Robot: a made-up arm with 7 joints.
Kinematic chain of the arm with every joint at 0, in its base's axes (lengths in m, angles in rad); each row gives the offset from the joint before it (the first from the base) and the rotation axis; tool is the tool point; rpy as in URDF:
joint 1: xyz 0 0 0.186 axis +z
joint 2: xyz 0 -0.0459 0.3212 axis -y
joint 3: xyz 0 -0.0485 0.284 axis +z
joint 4: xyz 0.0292 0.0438 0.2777 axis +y
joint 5: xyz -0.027 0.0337 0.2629 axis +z
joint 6: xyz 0 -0.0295 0.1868 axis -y
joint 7: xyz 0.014 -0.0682 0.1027 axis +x
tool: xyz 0 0 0 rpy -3.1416 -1.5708 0
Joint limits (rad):
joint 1: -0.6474..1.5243
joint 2: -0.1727..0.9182
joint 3: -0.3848..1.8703
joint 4: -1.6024..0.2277
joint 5: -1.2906..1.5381
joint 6: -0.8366..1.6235
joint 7: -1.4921..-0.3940
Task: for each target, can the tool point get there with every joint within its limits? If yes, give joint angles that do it. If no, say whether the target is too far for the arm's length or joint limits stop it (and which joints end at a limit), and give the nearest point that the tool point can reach.
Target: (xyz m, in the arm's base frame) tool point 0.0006 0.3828 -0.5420
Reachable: no: joint limits stop it (at a limit: joint 1, joint 2, joint 4) | nearest point -0.4210 0.4399 0.3805 | short by 1.016 m
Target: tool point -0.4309 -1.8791 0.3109
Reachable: no: too far | nearest point -0.2172 -0.9472 0.6704 | short by 1.021 m
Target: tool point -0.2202 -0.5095 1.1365
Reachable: yes | joints -0.3886 0.0835 1.5415 -1.4391 0.9796 1.2774 -1.1849
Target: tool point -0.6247 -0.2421 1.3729
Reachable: yes | joints -0.1132 0.4908 1.1445 -0.6089 1.0769 0.3095 -0.8940
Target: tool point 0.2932 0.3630 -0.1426
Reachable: no: joint limits stop it (at a limit: joint 1, joint 2, joint 3, joint 4) | nearest point -0.3203 0.4707 0.4402 | short by 0.853 m
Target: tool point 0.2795 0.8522 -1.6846
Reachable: no: too far | nearest point -0.4062 0.4761 0.3874 | short by 2.215 m
